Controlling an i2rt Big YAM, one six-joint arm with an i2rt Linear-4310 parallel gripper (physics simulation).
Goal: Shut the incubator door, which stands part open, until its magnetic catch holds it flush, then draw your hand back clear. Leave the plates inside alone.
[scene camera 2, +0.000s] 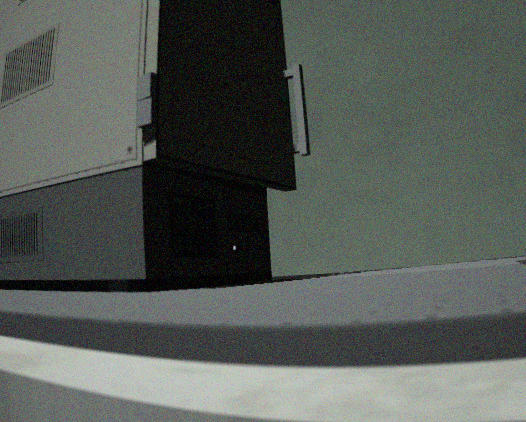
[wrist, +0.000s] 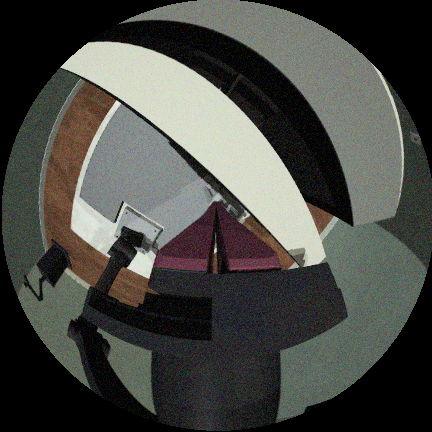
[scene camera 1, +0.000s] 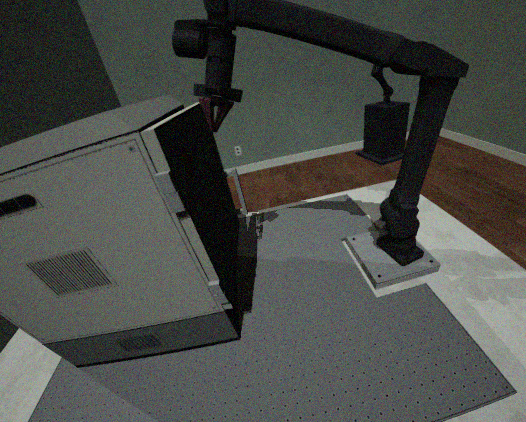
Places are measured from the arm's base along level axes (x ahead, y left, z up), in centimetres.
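Where they show: gripper, fingertip midpoint: (scene camera 2: 272, 2) (wrist: 215, 206) (scene camera 1: 213, 132); arm's base, origin of the base link: (wrist: 131, 235) (scene camera 1: 398, 249).
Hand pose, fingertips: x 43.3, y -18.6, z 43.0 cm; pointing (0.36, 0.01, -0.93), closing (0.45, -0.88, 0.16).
Things, the pixels of their top centre, and the offset from my fingertips. "spot": a spot on its surface instead. Level surfaces: height alone.
- incubator, middle of its top: (scene camera 1: 51, 130) dx +30.1, dy +4.8, dz +10.3 cm
- bar handle, surface spot: (scene camera 2: 299, 110) (scene camera 1: 240, 195) spot: dx -2.3, dy -2.3, dz -19.3 cm
- perforated grey board, its level: dz -44.7 cm
- vent, surface spot: (scene camera 2: 30, 65) (scene camera 1: 75, 274) spot: dx +32.4, dy +20.3, dz -12.3 cm
The incubator (scene camera 1: 150, 260) (scene camera 2: 75, 135) (wrist: 320, 65) stands at the left in both scene views. Its door (scene camera 1: 200, 175) (scene camera 2: 220, 90) (wrist: 200, 125) stands part open, with a dark face in the scene views. The wrist view shows its pale top edge, apart from the cabinet by a dark gap. The bar handle (scene camera 1: 241, 192) (scene camera 2: 299, 110) sticks out from the door's face near its free edge. My gripper (scene camera 1: 215, 129) (wrist: 215, 206) is shut and empty, pointing down at the door's upper free corner; I cannot tell whether it touches. It does not show in scene view 2. The plates cannot be made out.
My arm's base plate (scene camera 1: 370, 267) (wrist: 155, 225) is bolted down right of the incubator, on the perforated grey board (scene camera 1: 350, 340). A dark pedestal (scene camera 1: 385, 130) (wrist: 53, 262) with a small jointed arm stands behind. The cabinet's side carries a vent (scene camera 1: 72, 271) (scene camera 2: 30, 65).
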